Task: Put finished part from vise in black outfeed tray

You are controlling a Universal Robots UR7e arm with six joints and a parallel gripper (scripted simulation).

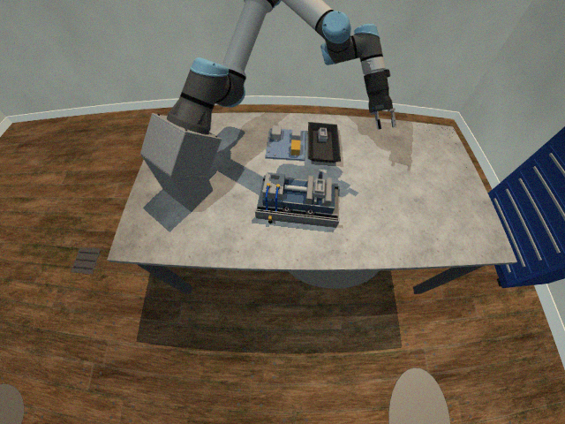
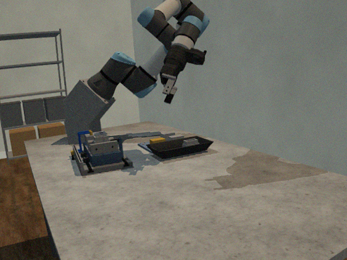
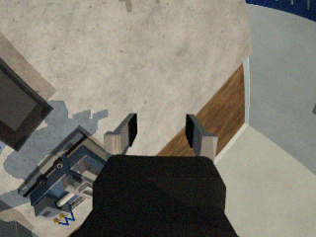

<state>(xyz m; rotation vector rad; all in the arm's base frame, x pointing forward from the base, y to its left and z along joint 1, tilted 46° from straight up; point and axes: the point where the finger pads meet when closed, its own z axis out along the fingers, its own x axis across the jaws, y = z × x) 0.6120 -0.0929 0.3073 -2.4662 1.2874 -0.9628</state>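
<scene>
My gripper is now 28 cm past the vise, 20 cm to the left of it and 22 cm above it. From my hand the other things lie so: yellow block (32 cm behind, 6 cm to the left, 24 cm below); then blue fixture plate (36 cm behind, 10 cm to the left, 26 cm below).
</scene>
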